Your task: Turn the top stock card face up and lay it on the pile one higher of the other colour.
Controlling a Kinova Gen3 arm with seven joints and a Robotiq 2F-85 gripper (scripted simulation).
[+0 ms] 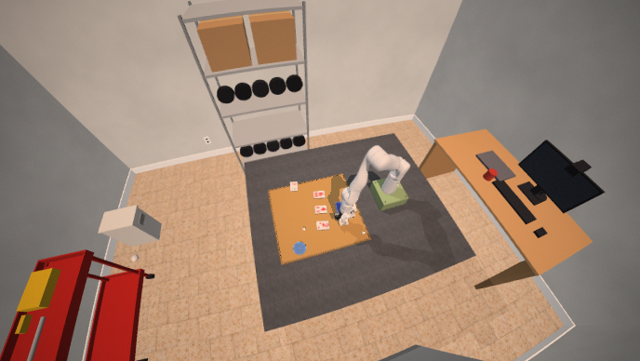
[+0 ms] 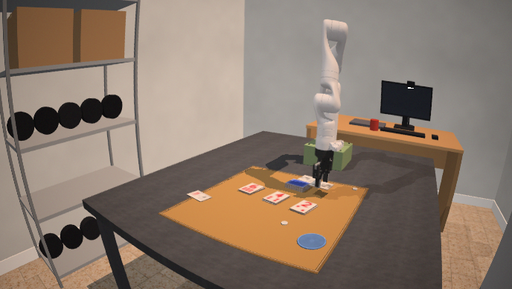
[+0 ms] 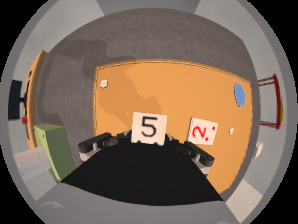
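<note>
Now: the orange mat 18 cm ahead of my hand, 9 cm to the right of it and 7 cm below it.
</note>
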